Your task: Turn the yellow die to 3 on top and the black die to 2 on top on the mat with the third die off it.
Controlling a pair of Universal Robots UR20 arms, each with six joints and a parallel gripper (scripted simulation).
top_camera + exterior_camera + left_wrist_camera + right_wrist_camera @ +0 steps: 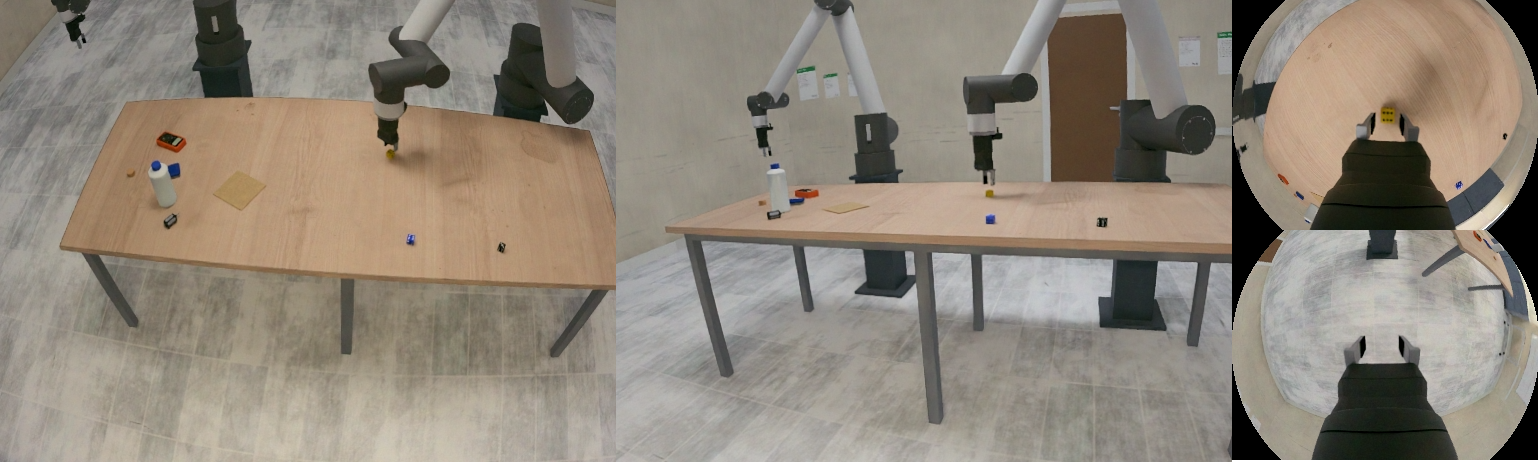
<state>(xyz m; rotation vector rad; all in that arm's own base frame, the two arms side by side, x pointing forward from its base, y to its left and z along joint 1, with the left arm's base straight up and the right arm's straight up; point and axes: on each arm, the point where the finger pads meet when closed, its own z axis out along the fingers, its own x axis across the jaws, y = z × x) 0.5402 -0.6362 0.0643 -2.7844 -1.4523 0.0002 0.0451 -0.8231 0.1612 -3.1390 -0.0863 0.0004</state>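
Observation:
The yellow die is 5 cm below my left hand. Also, from my left hand: black die (46 cm to the left, 35 cm ahead, 5 cm below); then tan mat (51 cm to the right, 27 cm ahead, 6 cm below); then blue die (38 cm ahead, 12 cm to the left, 5 cm below).

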